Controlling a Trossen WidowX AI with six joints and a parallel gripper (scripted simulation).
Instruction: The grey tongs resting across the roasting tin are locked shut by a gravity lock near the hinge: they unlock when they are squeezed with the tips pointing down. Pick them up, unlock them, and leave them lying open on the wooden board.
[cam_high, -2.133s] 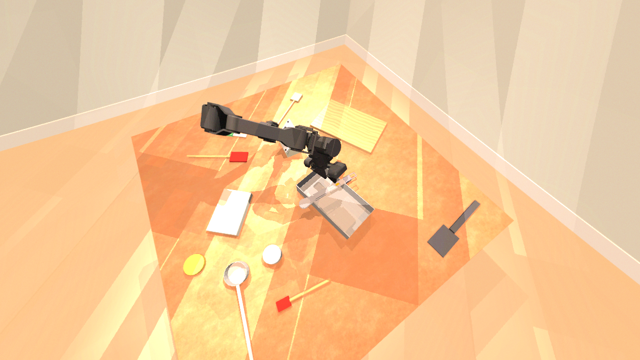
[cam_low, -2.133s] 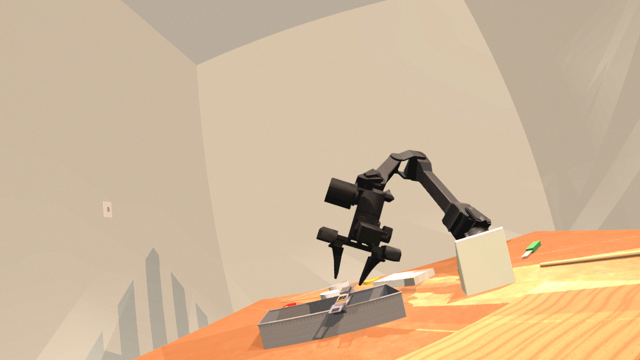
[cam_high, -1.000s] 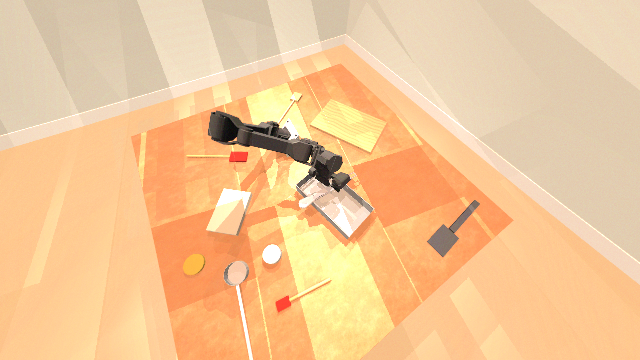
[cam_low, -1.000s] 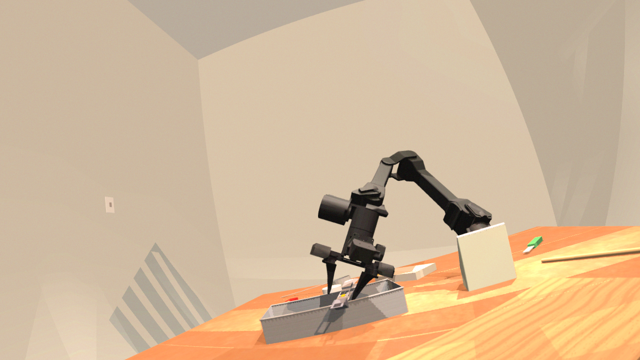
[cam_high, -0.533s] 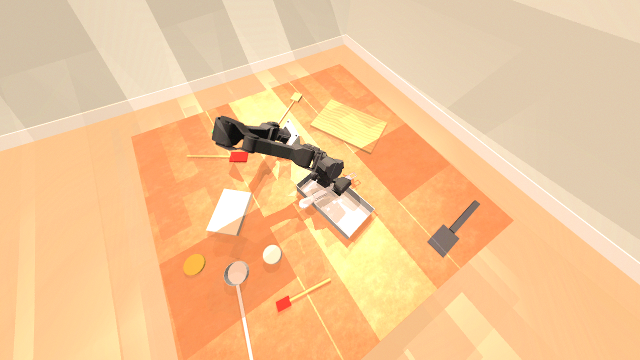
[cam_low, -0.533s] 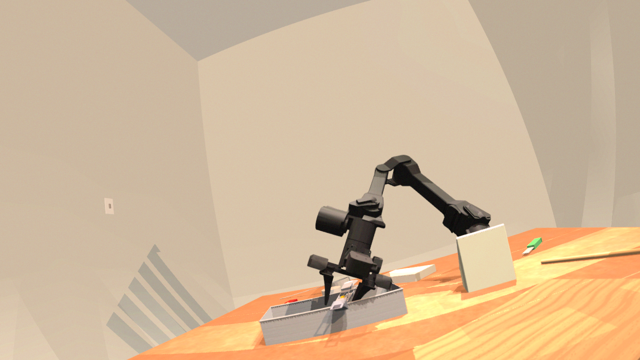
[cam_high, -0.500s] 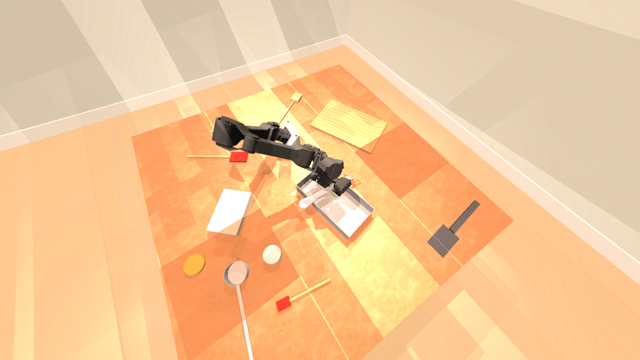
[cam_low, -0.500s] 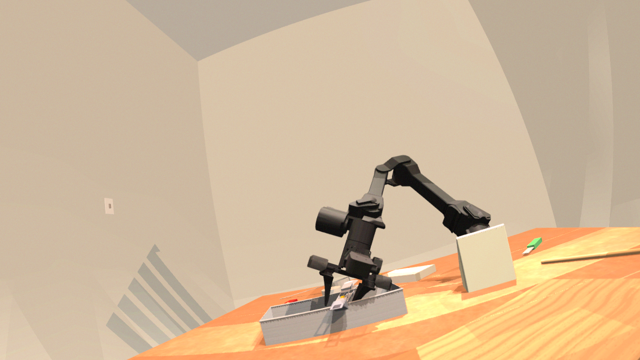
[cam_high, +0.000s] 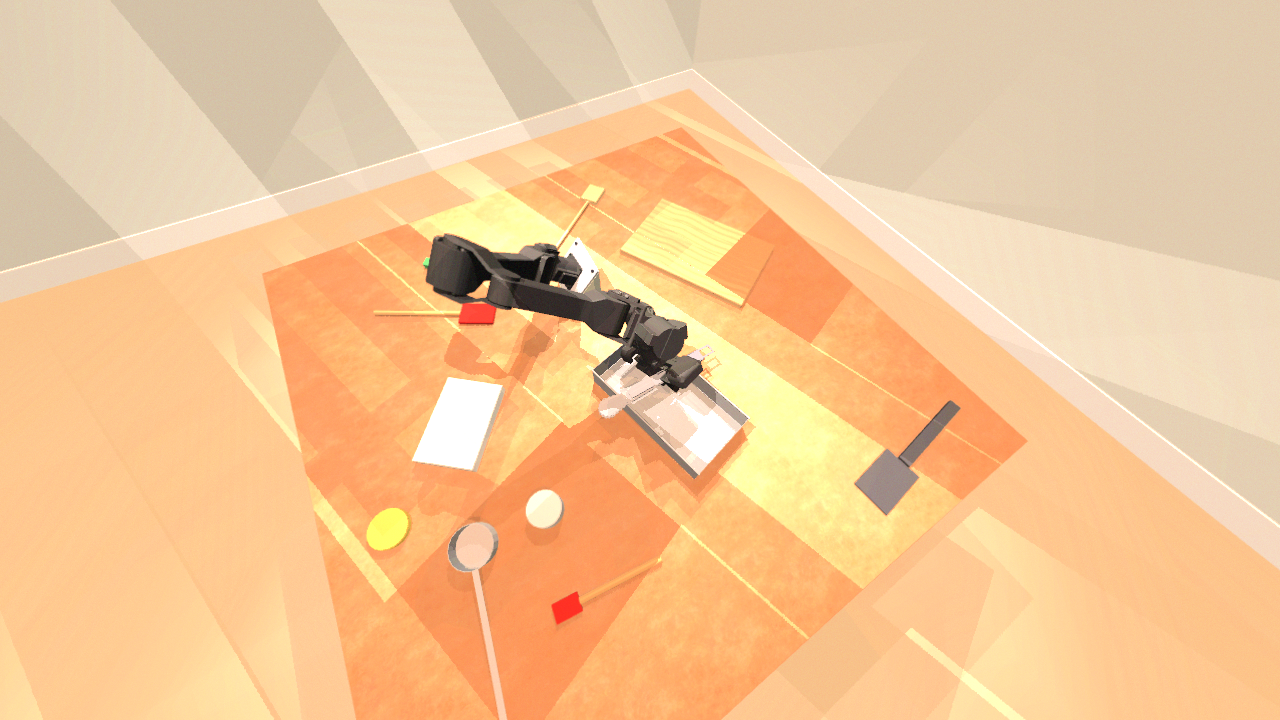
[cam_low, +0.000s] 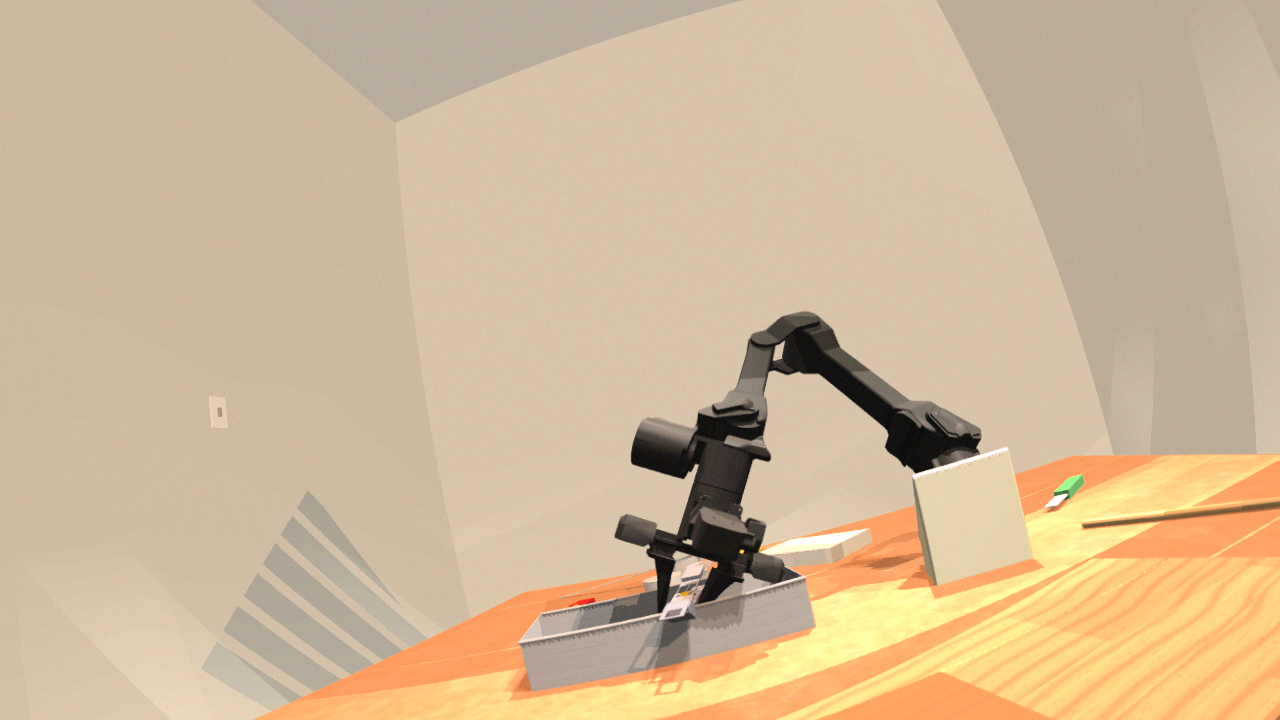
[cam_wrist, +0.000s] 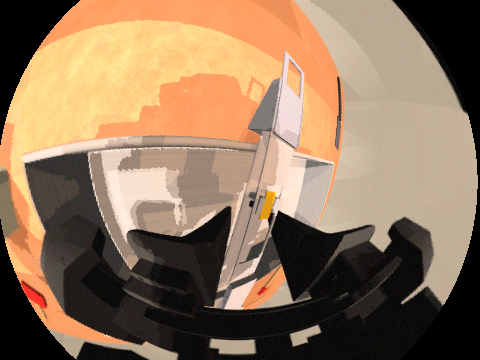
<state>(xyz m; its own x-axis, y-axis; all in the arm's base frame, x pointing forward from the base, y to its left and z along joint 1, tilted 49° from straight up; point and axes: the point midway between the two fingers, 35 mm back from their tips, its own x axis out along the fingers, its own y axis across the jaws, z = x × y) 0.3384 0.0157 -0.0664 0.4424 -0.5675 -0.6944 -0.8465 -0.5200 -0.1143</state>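
The metal roasting tin lies 20 mm to the right of my gripper tip and 20 mm ahead of it. The rest, counted from my gripper tip: white disc (330 mm to the right, 90 mm ahead, 10 mm below); then wooden board (320 mm behind, 290 mm to the left, 20 mm below); then white slab (420 mm to the right, 150 mm behind, 20 mm below).
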